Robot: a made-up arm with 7 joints. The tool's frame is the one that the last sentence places.
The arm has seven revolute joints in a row. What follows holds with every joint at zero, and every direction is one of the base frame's. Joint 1 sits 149.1 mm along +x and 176.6 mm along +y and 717.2 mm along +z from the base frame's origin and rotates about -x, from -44.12 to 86.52 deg. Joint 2 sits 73.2 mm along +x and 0.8 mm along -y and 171.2 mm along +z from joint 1 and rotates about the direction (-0.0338, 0.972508, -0.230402), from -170.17 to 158.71 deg. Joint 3 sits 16.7 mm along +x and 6.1 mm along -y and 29.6 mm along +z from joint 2 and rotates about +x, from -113.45 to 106 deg. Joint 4 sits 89.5 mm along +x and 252.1 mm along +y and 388.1 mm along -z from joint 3 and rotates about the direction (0.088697, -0.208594, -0.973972), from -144.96 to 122.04 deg. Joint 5 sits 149.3 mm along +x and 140.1 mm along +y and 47.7 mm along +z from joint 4 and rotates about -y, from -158.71 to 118.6 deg. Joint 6 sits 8.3 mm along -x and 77.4 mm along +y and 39.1 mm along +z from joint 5 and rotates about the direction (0.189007, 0.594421, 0.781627), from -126.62 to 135.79 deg. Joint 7 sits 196 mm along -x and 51.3 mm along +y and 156.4 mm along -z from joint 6 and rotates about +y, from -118.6 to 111.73 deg. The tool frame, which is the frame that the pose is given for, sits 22.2 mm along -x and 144.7 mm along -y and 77.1 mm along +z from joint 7; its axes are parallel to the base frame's.
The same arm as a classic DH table. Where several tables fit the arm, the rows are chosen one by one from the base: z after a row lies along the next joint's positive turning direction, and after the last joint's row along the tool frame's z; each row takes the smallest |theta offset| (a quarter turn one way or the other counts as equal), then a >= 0, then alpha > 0; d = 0 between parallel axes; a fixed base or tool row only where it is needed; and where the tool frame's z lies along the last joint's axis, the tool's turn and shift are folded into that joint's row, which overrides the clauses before.
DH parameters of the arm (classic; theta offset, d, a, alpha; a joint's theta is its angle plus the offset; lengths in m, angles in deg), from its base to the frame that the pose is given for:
base (fixed): 90 0.7172 0.1766 -90
joint 1: -76.67 -0.2209 0.1664 -88.06
joint 2: 0 -0.053 0.0274 -91.94
joint 3: -88.76 0.0767 0.3278 84.91
joint 4: -88.91 0.2933 -0.153 77.96
joint 5: -18.8 -0.1836 0.0173 126.47
joint 6: 0 -0.2015 0.1537 53.53
joint 7: -13.59 0.053 0.0222 -90
tool (fixed): 180 0.0771 0 0
Joint limits (deg, base to tool): -44.12..86.52 -170.17..158.71 -113.45..106 -144.96..122.04 -158.71..118.6 -126.62..135.79 -118.6..111.73

